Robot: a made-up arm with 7 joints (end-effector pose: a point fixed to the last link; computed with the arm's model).
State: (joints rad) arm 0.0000 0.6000 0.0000 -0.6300 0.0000 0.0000 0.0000
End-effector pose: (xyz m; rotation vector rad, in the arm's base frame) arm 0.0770 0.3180 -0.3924 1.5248 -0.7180 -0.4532
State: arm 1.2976 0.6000 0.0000 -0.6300 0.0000 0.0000 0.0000
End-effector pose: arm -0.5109 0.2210 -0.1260 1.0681 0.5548 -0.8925
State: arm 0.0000 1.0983 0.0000 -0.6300 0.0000 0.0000 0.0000
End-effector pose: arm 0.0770 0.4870 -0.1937 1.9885 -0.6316 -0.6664
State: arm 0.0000 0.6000 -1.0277 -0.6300 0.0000 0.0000 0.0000
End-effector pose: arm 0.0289 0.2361 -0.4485 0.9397 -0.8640 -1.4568
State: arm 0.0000 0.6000 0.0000 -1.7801 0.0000 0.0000 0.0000
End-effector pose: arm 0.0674 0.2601 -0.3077 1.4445 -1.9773 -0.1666
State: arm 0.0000 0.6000 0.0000 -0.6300 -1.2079 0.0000 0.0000
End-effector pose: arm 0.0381 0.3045 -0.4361 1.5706 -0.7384 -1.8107
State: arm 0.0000 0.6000 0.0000 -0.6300 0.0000 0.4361 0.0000
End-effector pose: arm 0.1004 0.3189 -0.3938 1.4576 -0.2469 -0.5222
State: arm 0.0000 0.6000 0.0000 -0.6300 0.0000 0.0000 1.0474
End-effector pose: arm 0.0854 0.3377 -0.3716 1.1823 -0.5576 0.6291
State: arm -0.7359 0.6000 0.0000 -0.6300 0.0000 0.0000 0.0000
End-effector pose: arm 0.4047 0.2466 -0.1962 1.6009 -1.4556 -0.0943
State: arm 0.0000 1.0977 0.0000 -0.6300 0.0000 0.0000 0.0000
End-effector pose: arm 0.0770 0.4869 -0.1940 1.9880 -0.6318 -0.6662
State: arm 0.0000 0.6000 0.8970 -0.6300 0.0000 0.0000 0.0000
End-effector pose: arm 0.0294 0.3881 -0.3445 1.7922 -0.4731 0.5032
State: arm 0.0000 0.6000 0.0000 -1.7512 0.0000 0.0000 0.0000
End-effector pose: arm 0.0691 0.2613 -0.3095 1.4518 -1.9459 -0.1758
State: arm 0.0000 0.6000 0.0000 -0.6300 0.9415 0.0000 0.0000
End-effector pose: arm 0.0715 0.3594 -0.3690 1.2279 -0.5790 0.5248
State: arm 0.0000 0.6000 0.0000 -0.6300 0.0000 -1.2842 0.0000
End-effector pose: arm 0.0315 0.3441 -0.4305 1.4066 -2.1228 -0.1222
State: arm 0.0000 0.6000 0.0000 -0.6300 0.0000 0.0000 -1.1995
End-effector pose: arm 0.0499 0.3267 -0.4105 1.5718 -0.7390 -1.8010
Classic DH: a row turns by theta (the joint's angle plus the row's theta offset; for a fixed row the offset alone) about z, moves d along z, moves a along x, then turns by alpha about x. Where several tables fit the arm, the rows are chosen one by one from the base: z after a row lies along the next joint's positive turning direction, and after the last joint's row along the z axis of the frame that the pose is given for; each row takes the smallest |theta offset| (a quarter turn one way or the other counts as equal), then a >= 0, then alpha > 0; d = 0 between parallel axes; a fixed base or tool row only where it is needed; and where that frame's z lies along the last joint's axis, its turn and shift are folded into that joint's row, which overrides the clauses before.
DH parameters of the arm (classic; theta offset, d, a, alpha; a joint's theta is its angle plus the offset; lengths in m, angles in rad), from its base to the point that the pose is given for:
base (fixed): 0 0.0552 -0.03 -1.2217
joint 1: 1.5708 0.0057 0.0193 1.5708
joint 2: 1.2217 -0.005 0.002 -1.5708
joint 3: -1.5708 -0.485 0.028 -1.5708
joint 4: 0 0.024 -0.008 1.5708
joint 5: 0 -0.133 0.025 -1.5708
joint 6: 0 0.006 0.006 1.5708
joint 7: -0.4804 0.0376 0.0275 0.8394
tool (fixed): -0.0319 0.0156 0 0

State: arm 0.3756 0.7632 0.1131 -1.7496 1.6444 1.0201 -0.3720
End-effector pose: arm -0.0531 0.4178 -0.2274 0.2497 -0.8054 -0.1231
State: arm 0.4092 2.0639 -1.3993 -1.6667 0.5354 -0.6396 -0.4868
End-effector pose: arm -0.0343 0.4768 0.1609 0.5426 -1.0191 -1.7847
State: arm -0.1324 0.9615 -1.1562 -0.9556 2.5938 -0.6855 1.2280
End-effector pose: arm 0.0783 0.4344 -0.3128 0.2239 -0.2268 2.1913
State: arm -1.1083 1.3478 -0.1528 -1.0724 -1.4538 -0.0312 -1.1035
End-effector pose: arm 0.2970 0.4592 0.1493 -1.5000 -0.7793 1.2888
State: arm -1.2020 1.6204 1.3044 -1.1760 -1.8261 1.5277 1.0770
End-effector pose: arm 0.0349 0.5301 0.3247 -0.9484 -0.8089 -2.4694
